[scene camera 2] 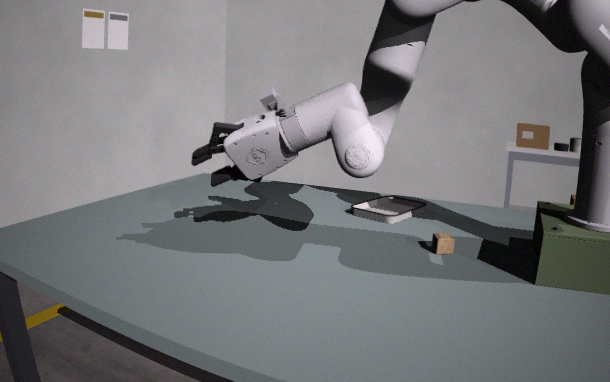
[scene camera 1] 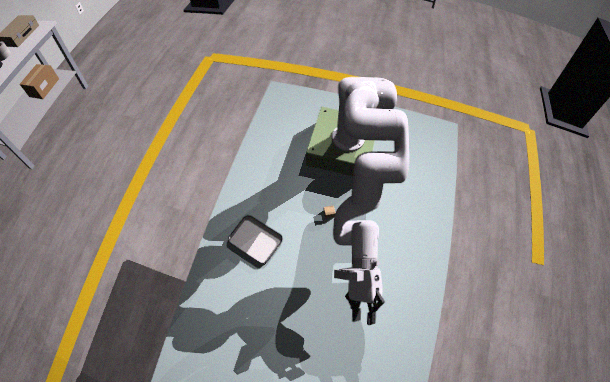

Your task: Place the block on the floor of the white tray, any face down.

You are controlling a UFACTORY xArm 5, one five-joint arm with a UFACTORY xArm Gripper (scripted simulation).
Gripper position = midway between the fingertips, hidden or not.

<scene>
In view: my gripper (scene camera 2: 202,170) and a white tray (scene camera 1: 258,240).
My gripper also shows in scene camera 1 (scene camera 1: 363,322).
</scene>
